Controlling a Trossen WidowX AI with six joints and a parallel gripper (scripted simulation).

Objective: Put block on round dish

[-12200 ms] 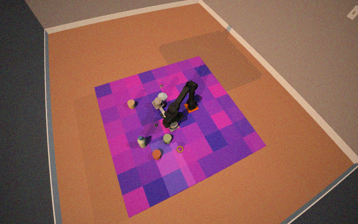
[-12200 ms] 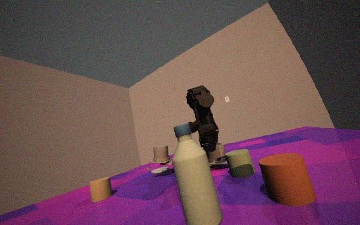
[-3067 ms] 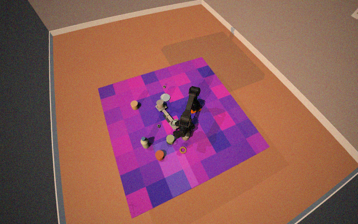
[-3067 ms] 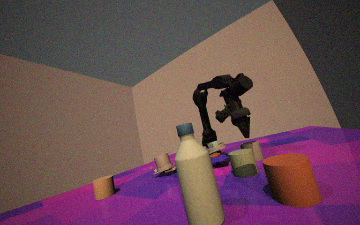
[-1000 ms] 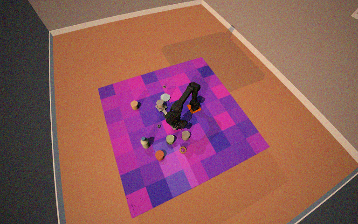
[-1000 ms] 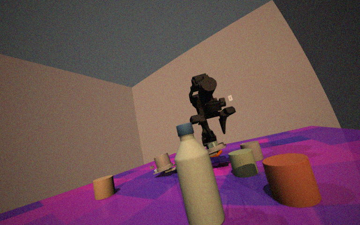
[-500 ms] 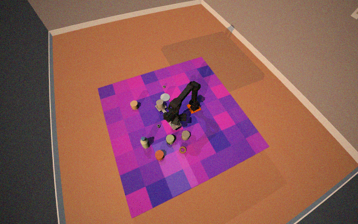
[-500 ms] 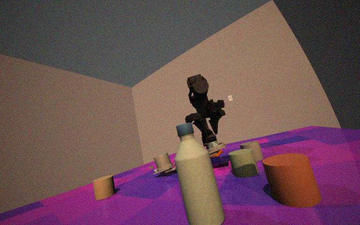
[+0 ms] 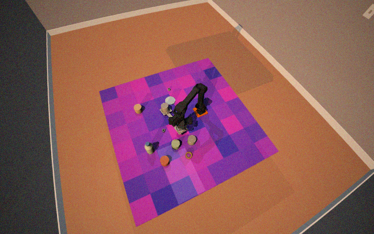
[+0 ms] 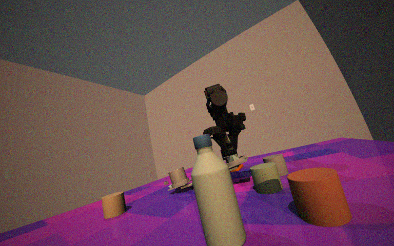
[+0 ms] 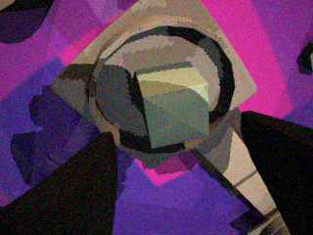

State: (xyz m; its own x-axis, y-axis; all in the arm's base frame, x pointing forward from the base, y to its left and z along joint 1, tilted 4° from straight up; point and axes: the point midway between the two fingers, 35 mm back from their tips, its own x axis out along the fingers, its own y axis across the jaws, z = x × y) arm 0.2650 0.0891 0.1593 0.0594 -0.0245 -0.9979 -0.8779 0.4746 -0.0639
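My gripper tip is 3 cm above the pale green block. From my gripper tip the other things lie so: taupe cup (27 cm to the right, 6 cm below, 2 cm ahead); green cylinder (12 cm ahead, 10 cm to the left, 8 cm below); orange cylinder (25 cm ahead, 16 cm to the left, 8 cm below).
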